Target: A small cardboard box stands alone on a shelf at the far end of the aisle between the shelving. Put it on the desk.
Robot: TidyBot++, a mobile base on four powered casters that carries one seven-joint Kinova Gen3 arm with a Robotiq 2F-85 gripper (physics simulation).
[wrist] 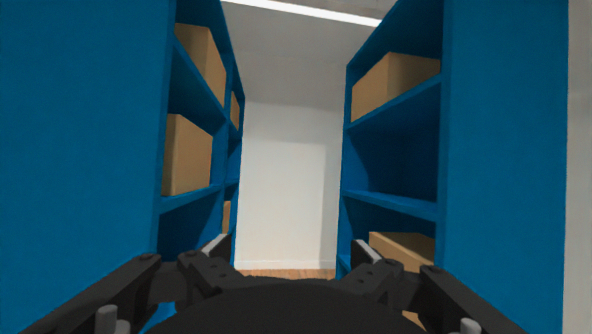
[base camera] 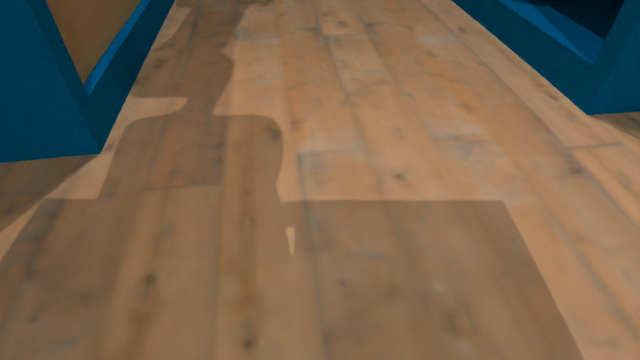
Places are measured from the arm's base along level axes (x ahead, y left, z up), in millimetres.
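Pixels of known places: gripper, fingertip midpoint: (wrist: 291,250).
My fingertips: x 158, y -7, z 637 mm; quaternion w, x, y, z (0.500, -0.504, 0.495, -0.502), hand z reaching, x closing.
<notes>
Behind a point stands the place of what it marks.
My gripper (wrist: 291,250) {y -7, x 158, z 637 mm} is open, its two fingers wide apart at the bottom of the wrist view, with the aisle's end wall behind the space between them. Cardboard boxes stand on the shelves on both sides. A narrow strip of one box (wrist: 226,217) {y 529, x 1780, z 295 mm} shows low at the far end of the left shelving, beyond the left finger; I cannot tell whether it is the small box that stands alone. The desk does not show in either view.
Blue shelving stands on the left (base camera: 45,100) {y 373, x 526, z -299 mm} (wrist: 85,125) {y 496, x 509, z 776 mm} and right (base camera: 607,85) {y -481, x 644, z -338 mm} (wrist: 505,150) {y -676, x 671, z 805 mm} of the aisle. Larger boxes sit left (wrist: 187,155) {y 392, x 795, z 735 mm} and right (wrist: 372,92) {y -418, x 1177, z 1170 mm}, with another low on the right (wrist: 400,247) {y -473, x 905, z 407 mm}. Wooden floor (base camera: 400,125) {y -128, x 603, z -397 mm} runs between, under a shadow.
</notes>
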